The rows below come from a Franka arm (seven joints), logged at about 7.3 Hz.
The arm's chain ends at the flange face. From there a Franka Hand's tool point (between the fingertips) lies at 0.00 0.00 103.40 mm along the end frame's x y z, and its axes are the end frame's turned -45 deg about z.
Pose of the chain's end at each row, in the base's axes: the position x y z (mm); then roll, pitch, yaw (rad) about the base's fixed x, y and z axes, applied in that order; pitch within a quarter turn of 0, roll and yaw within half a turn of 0:
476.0 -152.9 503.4 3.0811 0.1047 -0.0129
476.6 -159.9 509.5 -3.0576 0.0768 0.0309
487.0 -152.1 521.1 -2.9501 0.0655 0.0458
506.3 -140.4 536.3 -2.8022 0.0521 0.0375
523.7 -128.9 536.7 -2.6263 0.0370 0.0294
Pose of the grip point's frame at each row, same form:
465.1 -159.0 400.8 -3.1100 0.1167 0.7775
468.4 -151.5 406.8 -3.0279 -0.0049 0.8128
479.5 -132.7 419.8 -2.9593 -0.0881 0.8168
499.9 -106.2 438.9 -2.8605 -0.1996 0.7856
518.9 -78.1 446.8 -2.7350 -0.3279 0.7369

